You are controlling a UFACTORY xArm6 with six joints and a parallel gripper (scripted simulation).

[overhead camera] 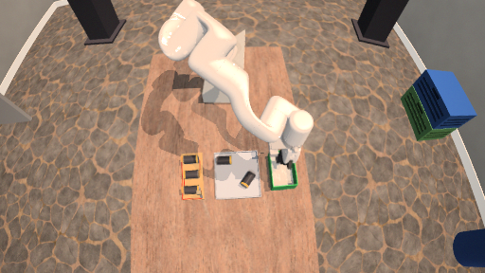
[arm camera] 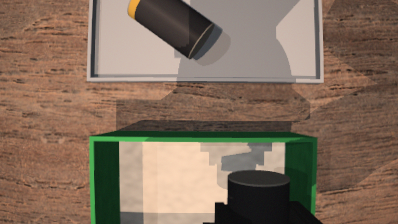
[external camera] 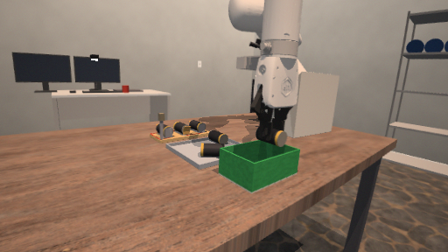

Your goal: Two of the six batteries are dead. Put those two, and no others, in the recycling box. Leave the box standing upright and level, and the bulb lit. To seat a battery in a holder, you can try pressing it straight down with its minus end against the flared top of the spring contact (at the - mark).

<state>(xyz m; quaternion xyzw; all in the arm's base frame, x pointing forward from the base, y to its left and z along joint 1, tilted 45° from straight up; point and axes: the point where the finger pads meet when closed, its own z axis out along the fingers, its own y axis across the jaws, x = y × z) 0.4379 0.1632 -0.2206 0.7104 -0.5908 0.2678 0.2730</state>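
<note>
Right now my hand is 30 mm short of the green recycling box and 80 mm above it. The rest, counted from my hand: grey tray (60 mm ahead, 180 mm to the right, 100 mm below).
</note>
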